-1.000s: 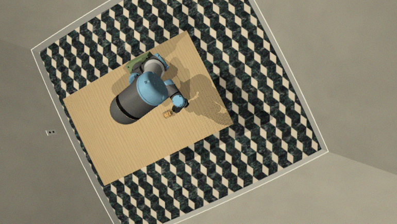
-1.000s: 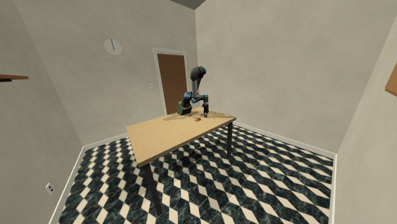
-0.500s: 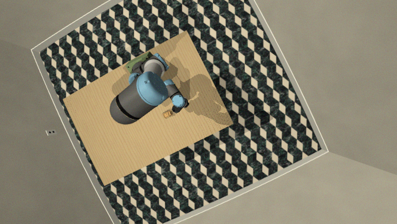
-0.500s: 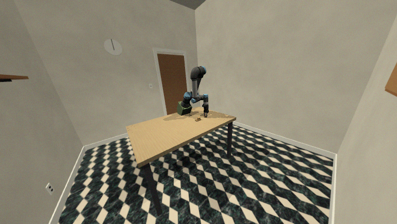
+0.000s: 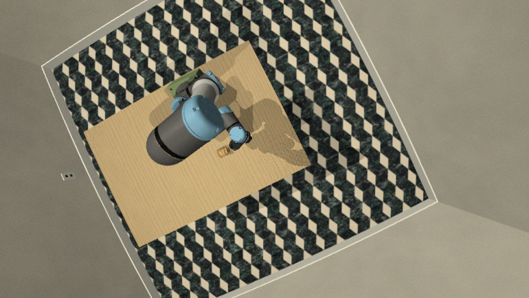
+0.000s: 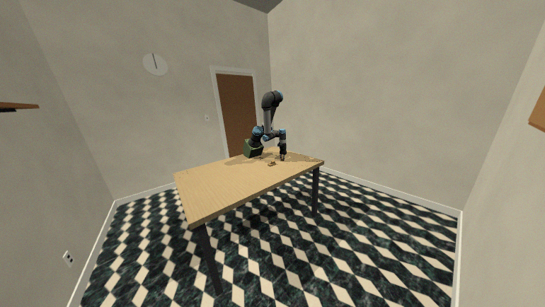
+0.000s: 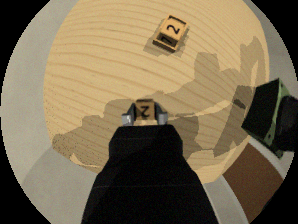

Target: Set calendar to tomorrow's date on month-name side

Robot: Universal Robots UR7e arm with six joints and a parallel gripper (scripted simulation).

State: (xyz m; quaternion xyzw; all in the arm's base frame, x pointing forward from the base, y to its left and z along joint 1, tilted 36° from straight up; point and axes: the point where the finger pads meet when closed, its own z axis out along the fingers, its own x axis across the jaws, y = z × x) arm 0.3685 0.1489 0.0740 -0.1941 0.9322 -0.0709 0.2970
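Now: the wooden cube 10 mm below my hand. Round my hand: wooden tray (160 mm to the right, 20 mm below, 10 mm ahead).
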